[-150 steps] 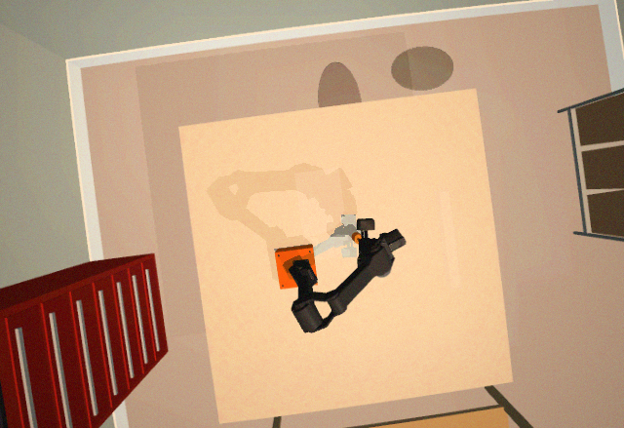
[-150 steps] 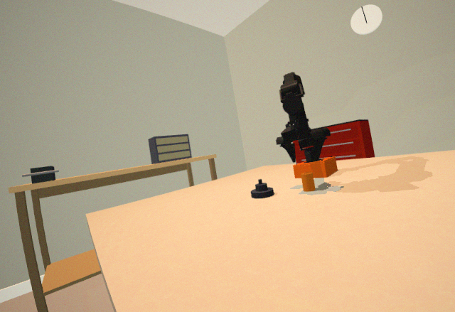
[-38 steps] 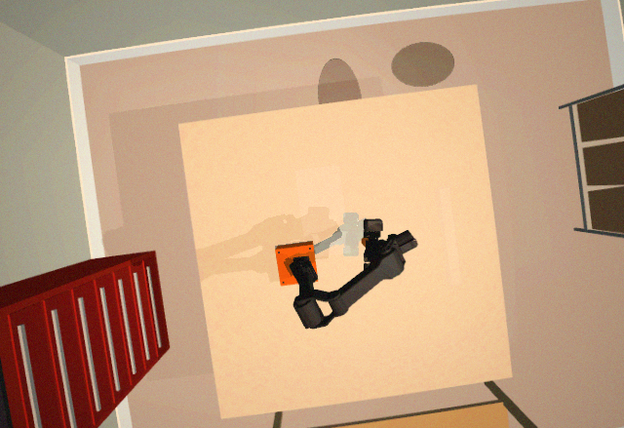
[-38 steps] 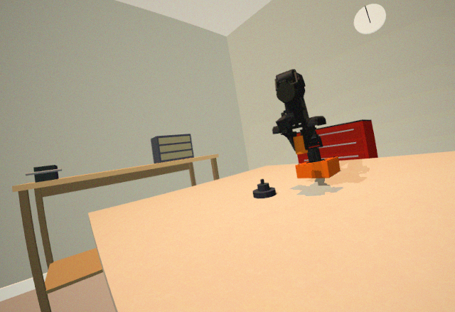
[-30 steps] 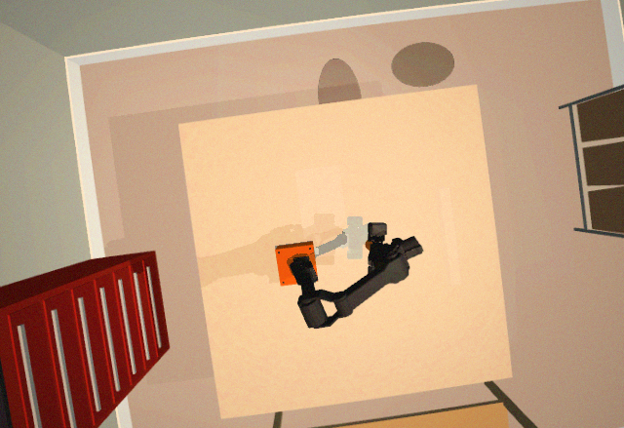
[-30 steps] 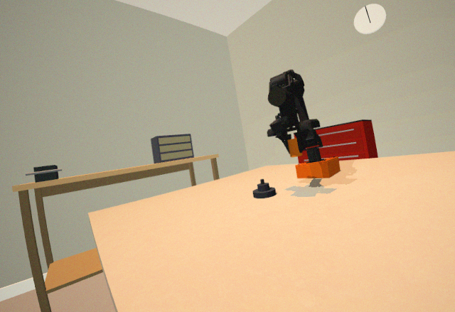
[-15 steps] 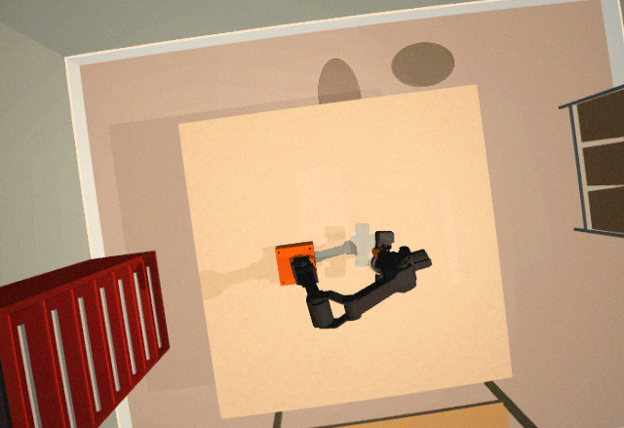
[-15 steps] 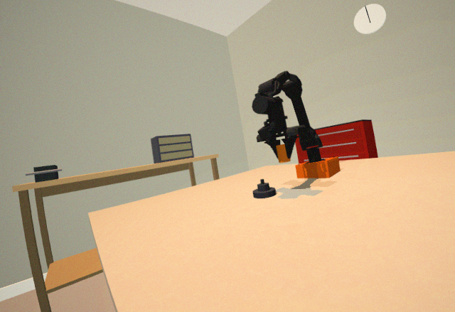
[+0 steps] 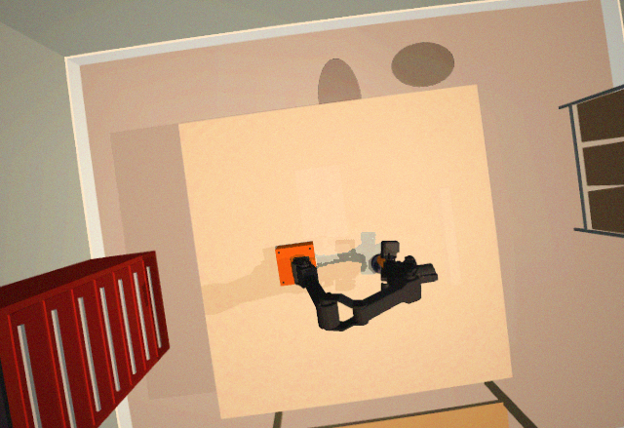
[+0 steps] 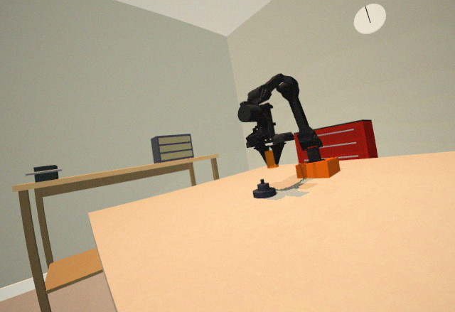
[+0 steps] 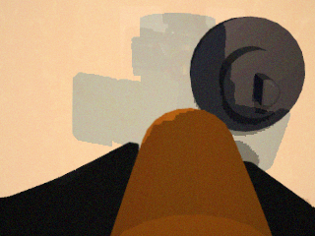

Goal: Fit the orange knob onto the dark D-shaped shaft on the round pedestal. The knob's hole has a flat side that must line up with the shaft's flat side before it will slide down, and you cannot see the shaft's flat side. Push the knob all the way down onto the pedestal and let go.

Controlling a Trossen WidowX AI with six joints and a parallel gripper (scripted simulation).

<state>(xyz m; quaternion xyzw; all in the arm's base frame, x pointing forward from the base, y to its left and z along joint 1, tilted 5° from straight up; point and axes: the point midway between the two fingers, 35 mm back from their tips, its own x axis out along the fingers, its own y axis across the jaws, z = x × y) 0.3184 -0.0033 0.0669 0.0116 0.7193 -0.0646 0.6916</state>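
Right now my gripper tip is 80 mm above the dark round pedestal, 40 mm to the left of it and 20 mm short of it. Round my gripper tip: orange knob: 20 mm above.
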